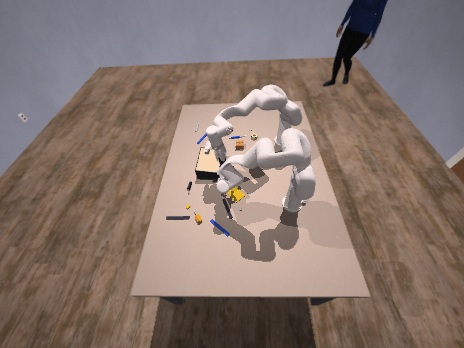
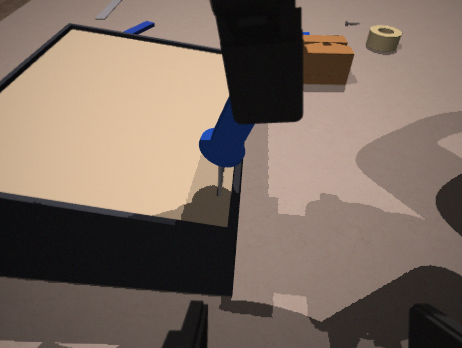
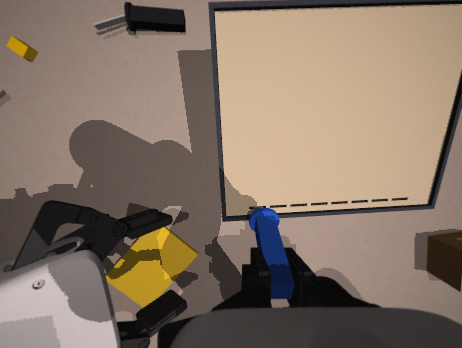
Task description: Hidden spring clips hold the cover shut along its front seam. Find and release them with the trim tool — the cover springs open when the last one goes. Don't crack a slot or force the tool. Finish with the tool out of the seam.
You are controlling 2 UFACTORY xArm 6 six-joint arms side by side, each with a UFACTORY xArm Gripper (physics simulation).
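Seen in the pictures: left gripper, between the fingertips: (image 2: 307, 337) (image 3: 173, 258); right gripper, between the fingertips: (image 2: 269, 105) (image 3: 270, 267); left arm's base, origin of its link: (image 1: 291, 203).
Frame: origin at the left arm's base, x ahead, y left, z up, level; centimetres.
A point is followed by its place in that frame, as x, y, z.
The covered box (image 1: 208, 163) {47.1, -41.4, 8.7} (image 2: 110, 120) {45.9, -41.7, 8.6} (image 3: 335, 105) {46.3, -44.5, 8.7} has a tan cover, dark rims and black sides, and its cover lies flat. A row of dark slots (image 3: 331, 203) {36.6, -42.2, 7.2} runs along the seam near one edge. My right gripper (image 2: 269, 105) {36.7, -33.6, 13.6} (image 3: 270, 267) {36.7, -33.6, 13.6} is shut on the blue-handled trim tool (image 2: 230, 135) {38.7, -33.6, 12.1} (image 3: 271, 250) {38.5, -34.1, 14.4}. The tool leans over the rim, its thin grey shaft reaching down to the cover at the end of the row. Whether its tip is inside a slot is not clear. My left gripper (image 2: 310, 320) {37.5, -24.5, 8.1} (image 3: 173, 258) {37.5, -24.5, 8.1} is open and empty, above a yellow block (image 1: 237, 194) {32.4, -15.7, 0.6}.
A black-handled tool (image 1: 189, 185) {63.3, -30.9, 1.9} (image 3: 157, 19) {62.7, -31.5, 1.9} lies beside the box. An orange block (image 1: 240, 144) {18.9, -58.4, 4.5} (image 2: 327, 67) {19.8, -57.4, 2.5} and a tape roll (image 1: 254, 136) {4.6, -66.5, 2.5} (image 2: 384, 42) {5.6, -65.6, 1.5} stand on its other side. Blue bars (image 1: 220, 228) (image 2: 140, 28) and a small yellow block (image 1: 188, 207) {65.9, -14.2, 0.8} (image 3: 22, 48) {65.6, -15.2, 1.3} also lie on the table.
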